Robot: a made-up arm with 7 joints.
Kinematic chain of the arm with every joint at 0, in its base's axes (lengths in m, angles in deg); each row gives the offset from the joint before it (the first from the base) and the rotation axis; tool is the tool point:
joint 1: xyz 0 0 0.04 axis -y
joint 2: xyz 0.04 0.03 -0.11 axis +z
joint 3: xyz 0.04 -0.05 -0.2 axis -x
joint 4: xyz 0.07 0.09 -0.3 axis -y
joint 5: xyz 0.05 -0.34 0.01 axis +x
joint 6: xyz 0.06 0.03 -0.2 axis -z
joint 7: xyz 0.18 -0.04 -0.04 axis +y
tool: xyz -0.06 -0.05 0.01
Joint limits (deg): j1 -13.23..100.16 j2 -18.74..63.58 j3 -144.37..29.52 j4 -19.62..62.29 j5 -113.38..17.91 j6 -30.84..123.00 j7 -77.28..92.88
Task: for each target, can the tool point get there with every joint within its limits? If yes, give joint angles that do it. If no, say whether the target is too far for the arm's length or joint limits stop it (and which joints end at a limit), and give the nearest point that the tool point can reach.
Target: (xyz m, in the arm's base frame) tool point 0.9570 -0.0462 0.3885
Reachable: yes | joints 82.47 34.33 -13.83 11.76 -4.39 38.20 -40.63
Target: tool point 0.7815 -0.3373 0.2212
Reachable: yes | joints 79.81 19.19 -18.62 17.90 -66.67 83.15 -3.43
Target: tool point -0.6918 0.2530 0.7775
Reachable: no: joint limits stop it (at a limit: joint 1, joint 2, joint 3, joint 5, joint 6, joint 7) | nearest point -0.1929 0.2966 0.5241 | short by 0.561 m
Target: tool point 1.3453 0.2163 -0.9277
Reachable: no: too far | nearest point 0.9038 0.1508 -0.6101 | short by 0.548 m
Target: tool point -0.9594 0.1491 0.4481
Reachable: no: joint limits stop it (at a limit: joint 1, joint 2, joint 3, joint 4, joint 7) | nearest point -0.4745 0.2795 0.0810 | short by 0.622 m
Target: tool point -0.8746 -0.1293 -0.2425
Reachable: no: joint limits stop it (at a limit: joint 1, joint 2, joint 4, joint 5, joint 7) | nearest point -0.5101 0.1625 -0.2820 | short by 0.469 m
